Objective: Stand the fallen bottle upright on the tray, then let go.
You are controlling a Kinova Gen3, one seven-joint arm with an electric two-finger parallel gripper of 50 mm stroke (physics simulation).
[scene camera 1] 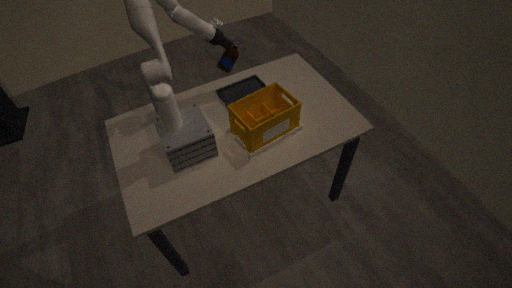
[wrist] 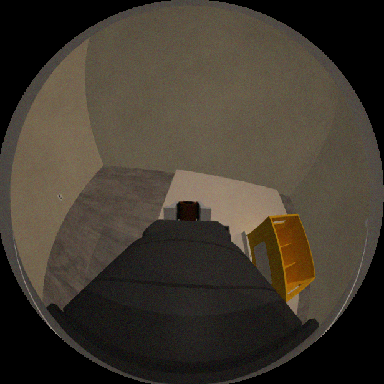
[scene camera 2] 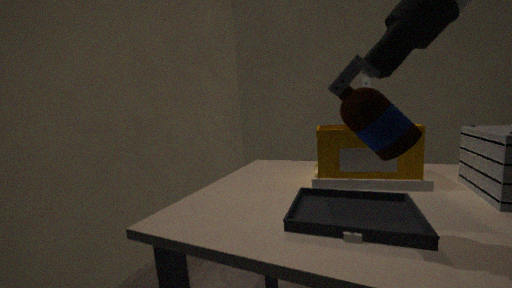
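Seen in the pictures: gripper, between the fingertips: (scene camera 1: 238, 45) (scene camera 2: 332, 92); arm's base, origin of its link: (scene camera 1: 172, 125).
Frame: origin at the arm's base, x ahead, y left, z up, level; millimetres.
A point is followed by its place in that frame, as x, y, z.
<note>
A dark red-brown bottle (scene camera 1: 228, 58) {343, 271, 73} (scene camera 2: 382, 123) {337, 334, 48} (wrist: 188, 211) with a blue label hangs in the air, tilted, its neck up to the left and its base down to the right in scene camera 2. My gripper (scene camera 1: 236, 46) {414, 318, 103} (scene camera 2: 342, 91) {414, 318, 103} (wrist: 187, 207) is shut on the bottle's neck. The dark tray (scene camera 1: 222, 91) {294, 302, -152} (scene camera 2: 361, 239) {367, 336, -151} lies flat on the table, below the bottle and apart from it. In the wrist view the gripper body hides most of the tray.
A yellow crate (scene camera 1: 255, 137) {324, -164, -44} (scene camera 2: 327, 152) {489, 73, -52} (wrist: 274, 252) with dividers stands on a white base (scene camera 2: 372, 184) {372, 54, -143} beside the tray, behind it in scene camera 2. The arm rises from a grey striped block (scene camera 1: 194, 150) {61, -125, -59} (scene camera 2: 485, 162) {141, 32, -72} on the table (scene camera 1: 190, 192) {-6, -256, -160} (scene camera 2: 210, 220) {679, 382, -160} (wrist: 225, 192).
</note>
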